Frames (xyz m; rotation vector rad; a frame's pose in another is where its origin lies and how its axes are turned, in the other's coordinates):
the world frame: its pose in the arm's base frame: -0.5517 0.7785 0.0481 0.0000 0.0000 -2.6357
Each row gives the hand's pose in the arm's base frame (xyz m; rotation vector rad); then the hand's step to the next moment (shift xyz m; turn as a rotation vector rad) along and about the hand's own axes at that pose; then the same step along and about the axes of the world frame.
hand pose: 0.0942 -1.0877 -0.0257 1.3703 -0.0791 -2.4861
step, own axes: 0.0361 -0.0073 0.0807 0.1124 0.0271 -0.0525
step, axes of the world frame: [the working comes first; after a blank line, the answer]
step, axes of the arm's base frame: -0.0871 -0.0111 0.0129 -0.0060 -0.0530 -0.1152

0.0815 -0.0325 0.0129 0.0310 0.0434 -0.1152
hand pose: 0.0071 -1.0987 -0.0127 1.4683 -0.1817 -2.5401
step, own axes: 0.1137 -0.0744 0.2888 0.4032 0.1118 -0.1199
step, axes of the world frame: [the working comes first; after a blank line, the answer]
step, axes of the arm's base frame: -0.3139 0.0473 0.0329 -0.0794 -0.2039 -0.3763

0.2517 -0.1935 0.0329 0.1682 0.1399 -0.3763
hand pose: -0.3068 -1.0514 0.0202 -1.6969 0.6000 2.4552
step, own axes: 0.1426 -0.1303 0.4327 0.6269 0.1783 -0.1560
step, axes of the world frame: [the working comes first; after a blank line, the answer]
step, axes of the arm's base frame: -0.3946 0.2602 -0.0340 -0.1514 -0.3098 -0.5746

0.2191 -0.4188 -0.0340 0.2826 0.1977 -0.5746
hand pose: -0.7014 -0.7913 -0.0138 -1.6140 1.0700 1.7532
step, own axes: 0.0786 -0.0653 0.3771 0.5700 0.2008 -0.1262
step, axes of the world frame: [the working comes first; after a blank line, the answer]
step, axes of the arm's base frame: -0.1724 0.3363 -0.0991 -0.1779 -0.2901 -0.5151

-0.0122 -0.3777 -0.0991 0.2962 0.1676 -0.5151
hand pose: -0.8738 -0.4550 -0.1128 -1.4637 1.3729 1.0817
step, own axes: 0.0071 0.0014 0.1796 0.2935 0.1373 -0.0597
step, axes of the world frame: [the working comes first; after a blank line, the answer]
step, axes of the arm's base frame: -0.0094 0.1702 -0.0570 -0.1257 -0.1461 -0.2672

-0.0742 -0.1535 -0.0570 0.1807 0.0669 -0.2672
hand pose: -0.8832 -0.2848 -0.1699 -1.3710 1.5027 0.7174
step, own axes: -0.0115 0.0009 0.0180 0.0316 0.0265 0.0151
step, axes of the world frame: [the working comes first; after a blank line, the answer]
step, axes of the arm's base frame: 0.0028 0.0209 0.0034 -0.0194 0.0058 -0.0390

-0.0126 -0.0169 0.0034 0.0142 -0.0145 -0.0390
